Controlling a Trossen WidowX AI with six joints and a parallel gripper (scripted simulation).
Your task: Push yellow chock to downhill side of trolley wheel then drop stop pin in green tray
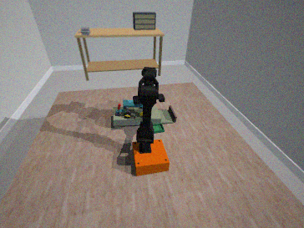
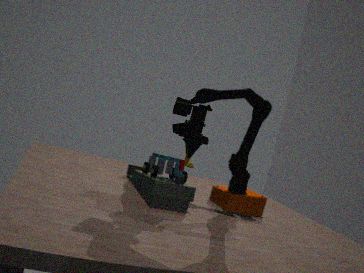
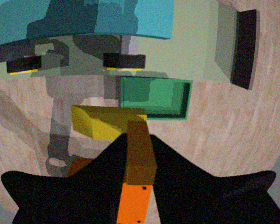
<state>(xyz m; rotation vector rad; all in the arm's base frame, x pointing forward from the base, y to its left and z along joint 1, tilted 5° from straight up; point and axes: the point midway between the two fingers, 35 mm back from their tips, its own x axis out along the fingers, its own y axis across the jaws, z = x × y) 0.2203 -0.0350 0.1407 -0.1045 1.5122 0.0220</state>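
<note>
My gripper tip is 70 mm short of the red-headed stop pin, 190 mm to the right of it and 30 mm above it. Round my gripper tip: yellow chock: 20 mm to the left, 10 mm below; grey-green ramp: 100 mm ahead, 80 mm to the left, 110 mm below; blue trolley: 100 mm ahead, 80 mm to the left, 50 mm below.
</note>
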